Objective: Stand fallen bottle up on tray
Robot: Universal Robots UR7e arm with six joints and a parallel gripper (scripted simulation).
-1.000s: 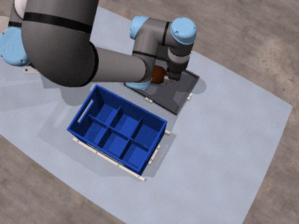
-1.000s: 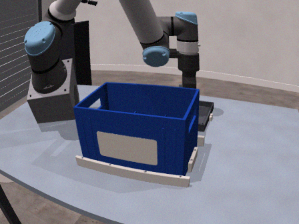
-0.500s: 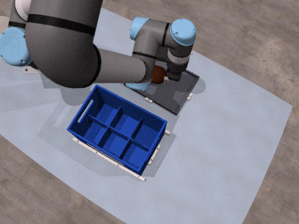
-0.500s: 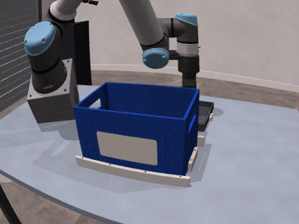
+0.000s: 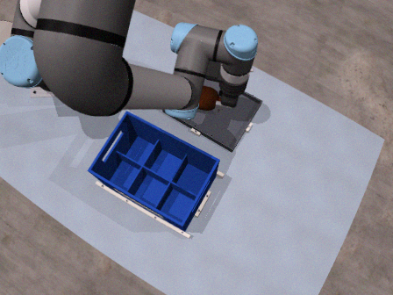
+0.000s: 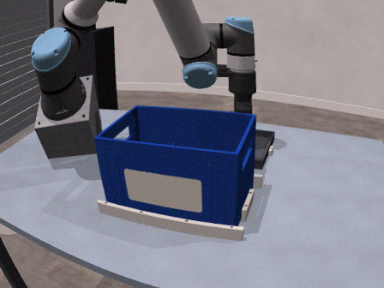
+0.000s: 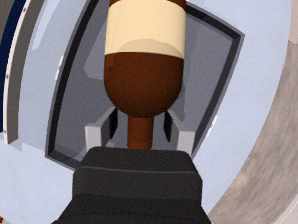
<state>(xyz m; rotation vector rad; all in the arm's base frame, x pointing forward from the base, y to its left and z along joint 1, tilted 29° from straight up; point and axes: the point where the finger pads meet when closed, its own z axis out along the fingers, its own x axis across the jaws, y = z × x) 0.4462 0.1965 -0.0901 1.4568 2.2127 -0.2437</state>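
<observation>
The dark tray is 30 mm below my hand, 20 mm behind it and 10 mm to the right of it. The rest, counted from my hand: blue crate (300 mm to the right, 40 mm above, 20 mm behind); bottle (50 mm behind, 20 mm to the right, 10 mm below).
</observation>
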